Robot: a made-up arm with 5 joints.
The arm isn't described. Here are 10 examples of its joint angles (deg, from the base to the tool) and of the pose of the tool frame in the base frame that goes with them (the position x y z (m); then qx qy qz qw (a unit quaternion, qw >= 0)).
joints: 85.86 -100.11 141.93 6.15 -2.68
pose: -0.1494 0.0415 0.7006 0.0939 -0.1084 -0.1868 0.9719
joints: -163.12 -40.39 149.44 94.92 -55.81
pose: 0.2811 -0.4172 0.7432 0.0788 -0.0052 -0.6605 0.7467
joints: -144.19 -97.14 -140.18 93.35 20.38
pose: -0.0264 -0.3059 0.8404 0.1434 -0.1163 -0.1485 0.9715
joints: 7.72 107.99 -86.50 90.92 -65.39
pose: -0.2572 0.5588 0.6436 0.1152 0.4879 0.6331 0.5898
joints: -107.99 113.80 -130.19 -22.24 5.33
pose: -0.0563 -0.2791 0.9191 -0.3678 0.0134 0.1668 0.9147
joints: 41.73 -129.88 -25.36 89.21 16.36
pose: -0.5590 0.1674 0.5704 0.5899 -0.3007 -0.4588 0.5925
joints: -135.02 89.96 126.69 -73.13 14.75
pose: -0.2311 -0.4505 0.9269 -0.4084 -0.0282 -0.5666 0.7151
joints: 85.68 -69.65 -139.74 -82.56 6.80
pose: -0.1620 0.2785 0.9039 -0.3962 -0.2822 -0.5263 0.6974
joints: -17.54 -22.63 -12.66 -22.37 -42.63
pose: -0.8488 0.3404 0.5658 -0.5777 -0.4357 0.6889 0.0417
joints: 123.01 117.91 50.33 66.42 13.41
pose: 0.2592 -0.2419 0.6877 0.4401 -0.0368 0.3109 0.8416
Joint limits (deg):
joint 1: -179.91..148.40
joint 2: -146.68..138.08
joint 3: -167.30..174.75
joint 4: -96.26..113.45
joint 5: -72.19..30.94
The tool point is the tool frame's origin. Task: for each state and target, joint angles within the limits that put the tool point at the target. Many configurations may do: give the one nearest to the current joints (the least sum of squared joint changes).
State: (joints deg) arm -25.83 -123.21 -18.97 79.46 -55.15
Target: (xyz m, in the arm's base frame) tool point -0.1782 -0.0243 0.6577
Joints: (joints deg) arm -34.44 -118.34 -27.32 97.45 -45.21
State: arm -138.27 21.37 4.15 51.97 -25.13
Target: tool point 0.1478 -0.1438 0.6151
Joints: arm -148.54 8.23 22.35 79.19 -59.54
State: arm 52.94 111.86 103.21 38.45 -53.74
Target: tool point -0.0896 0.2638 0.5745
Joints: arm 82.04 96.92 117.84 62.82 -56.98
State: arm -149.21 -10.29 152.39 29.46 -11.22
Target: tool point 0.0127 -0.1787 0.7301
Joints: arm -138.61 -11.05 167.64 50.81 -16.28
